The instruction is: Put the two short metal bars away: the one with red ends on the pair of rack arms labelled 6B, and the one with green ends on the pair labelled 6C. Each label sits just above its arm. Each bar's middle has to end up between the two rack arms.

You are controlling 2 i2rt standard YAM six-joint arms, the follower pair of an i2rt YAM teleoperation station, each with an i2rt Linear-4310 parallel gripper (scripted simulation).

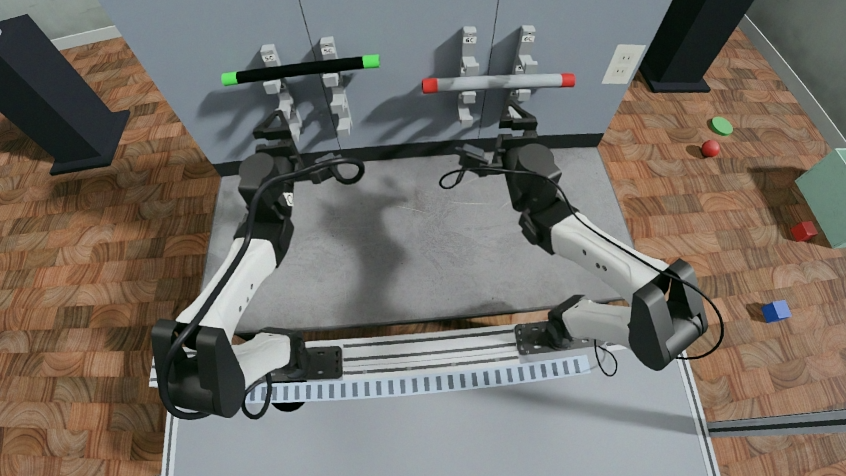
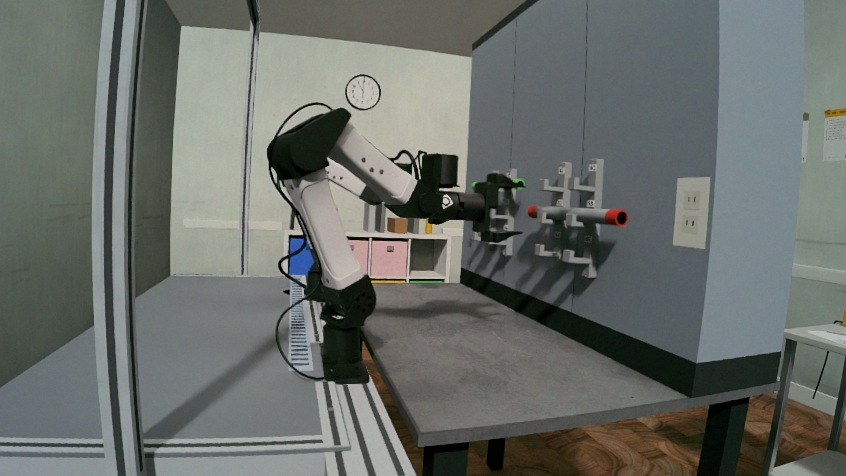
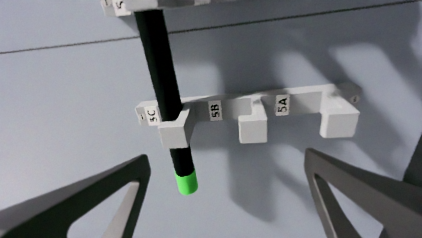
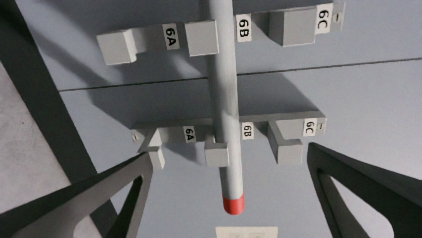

Labels:
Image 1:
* red-ended bar: 473, 83
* green-ended bar: 372, 61
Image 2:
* my right gripper: 522, 209
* red-ended bar: 615, 217
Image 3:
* my left gripper: 223, 159
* green-ended bar: 153, 30
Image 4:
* my right gripper: 225, 155

